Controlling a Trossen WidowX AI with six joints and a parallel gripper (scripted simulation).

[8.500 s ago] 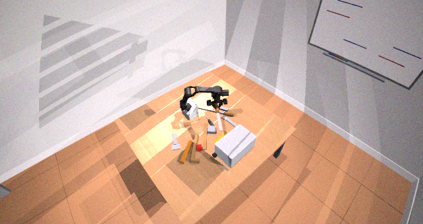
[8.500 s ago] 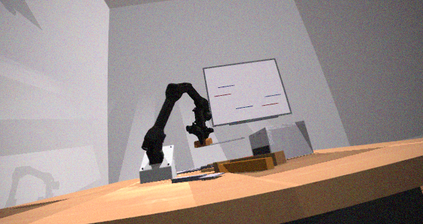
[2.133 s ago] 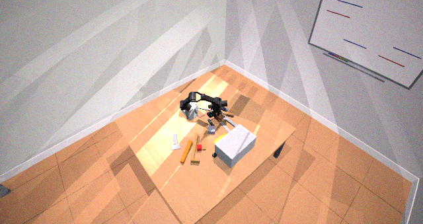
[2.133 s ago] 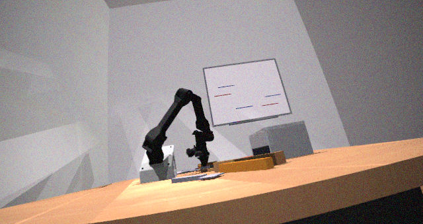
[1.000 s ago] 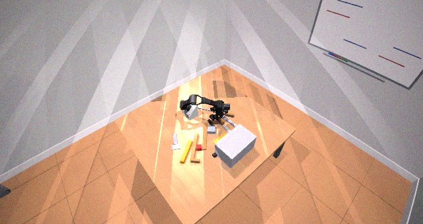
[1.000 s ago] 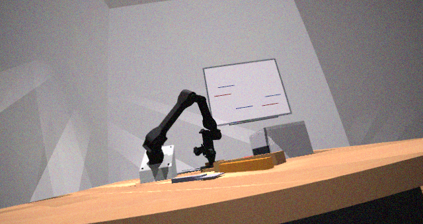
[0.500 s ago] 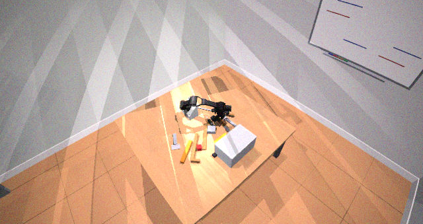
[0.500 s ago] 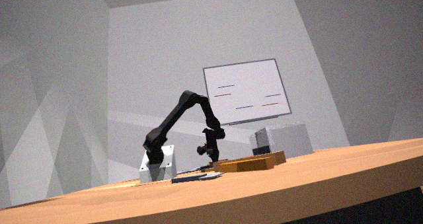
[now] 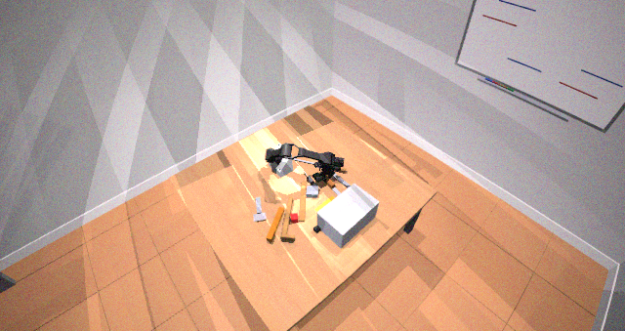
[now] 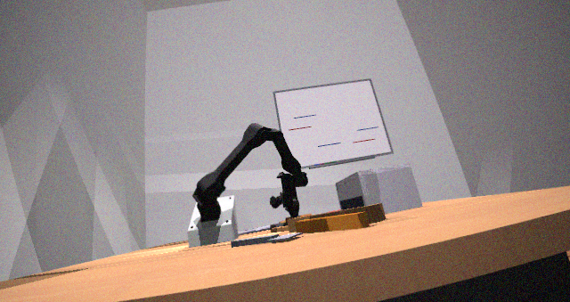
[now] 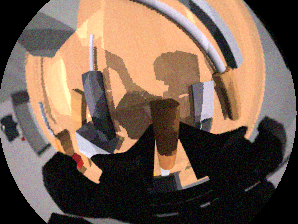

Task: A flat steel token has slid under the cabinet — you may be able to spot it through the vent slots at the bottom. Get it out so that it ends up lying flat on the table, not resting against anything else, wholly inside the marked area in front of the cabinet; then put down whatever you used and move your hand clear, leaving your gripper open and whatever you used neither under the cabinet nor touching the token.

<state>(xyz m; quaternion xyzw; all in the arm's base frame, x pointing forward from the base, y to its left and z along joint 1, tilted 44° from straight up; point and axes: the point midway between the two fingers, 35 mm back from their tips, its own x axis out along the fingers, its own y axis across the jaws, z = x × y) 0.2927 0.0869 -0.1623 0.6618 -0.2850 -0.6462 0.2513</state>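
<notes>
The grey block lies 13 cm to the right of my gripper tip, 2 cm ahead of it and 1 cm above it. The rest, counted from my gripper tip: thin wooden stick 22 cm to the right, 3 cm ahead; then red block 34 cm to the right, 11 cm ahead, 1 cm above; then grey bar 15 cm behind, 13 cm to the left.
</notes>
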